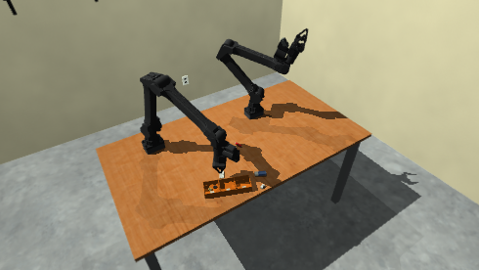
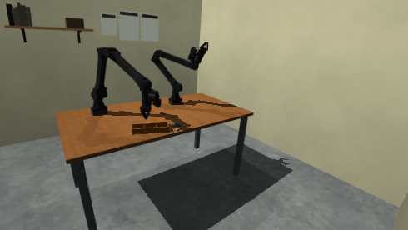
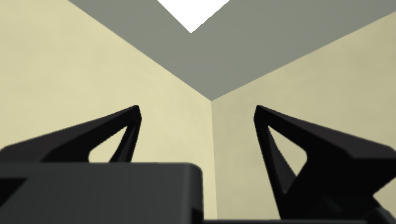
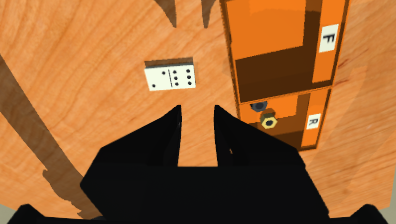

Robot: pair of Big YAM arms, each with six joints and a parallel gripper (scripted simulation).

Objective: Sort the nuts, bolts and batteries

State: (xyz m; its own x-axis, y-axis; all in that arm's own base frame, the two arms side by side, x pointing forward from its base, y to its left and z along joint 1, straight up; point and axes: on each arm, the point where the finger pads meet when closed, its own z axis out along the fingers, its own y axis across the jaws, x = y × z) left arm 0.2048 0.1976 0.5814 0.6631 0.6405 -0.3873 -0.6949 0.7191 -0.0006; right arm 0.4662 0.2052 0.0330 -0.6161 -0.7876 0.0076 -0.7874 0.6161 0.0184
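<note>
Right now the red battery is 220 mm to the left of my right hand, 200 mm behind it and 60 mm below it. The rest, counted from my right hand: orange bin unit 80 mm ahead, 50 mm below; then white domino 70 mm below, 20 mm to the left, 20 mm behind; then dark nut 60 mm to the right, 60 mm below, 40 mm ahead.
</note>
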